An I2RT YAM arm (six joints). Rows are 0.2 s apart.
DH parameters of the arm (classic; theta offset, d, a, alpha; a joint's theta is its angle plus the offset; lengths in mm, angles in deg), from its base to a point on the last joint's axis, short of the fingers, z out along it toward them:
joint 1: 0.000 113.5 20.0 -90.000
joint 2: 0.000 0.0 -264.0 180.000
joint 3: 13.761 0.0 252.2 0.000
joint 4: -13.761 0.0 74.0 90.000
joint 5: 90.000 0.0 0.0 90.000
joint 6: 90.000 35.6 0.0 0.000
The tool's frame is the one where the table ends.
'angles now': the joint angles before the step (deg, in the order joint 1, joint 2, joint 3, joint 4, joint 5, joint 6). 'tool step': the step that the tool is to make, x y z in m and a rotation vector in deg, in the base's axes. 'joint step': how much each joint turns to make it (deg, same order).
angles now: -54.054 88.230 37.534 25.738 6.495 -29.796
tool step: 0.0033 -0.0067 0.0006 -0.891 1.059 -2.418
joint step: 0.089 1.597 1.641 0.082 2.855 -0.199
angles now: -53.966 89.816 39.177 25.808 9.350 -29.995
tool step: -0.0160 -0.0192 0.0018 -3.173 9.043 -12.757
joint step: -2.902 1.707 2.635 -2.295 12.884 -4.241
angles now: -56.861 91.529 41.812 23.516 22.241 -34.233
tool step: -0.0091 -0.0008 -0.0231 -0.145 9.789 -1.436
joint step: -1.009 3.134 -2.604 3.837 4.185 -7.908
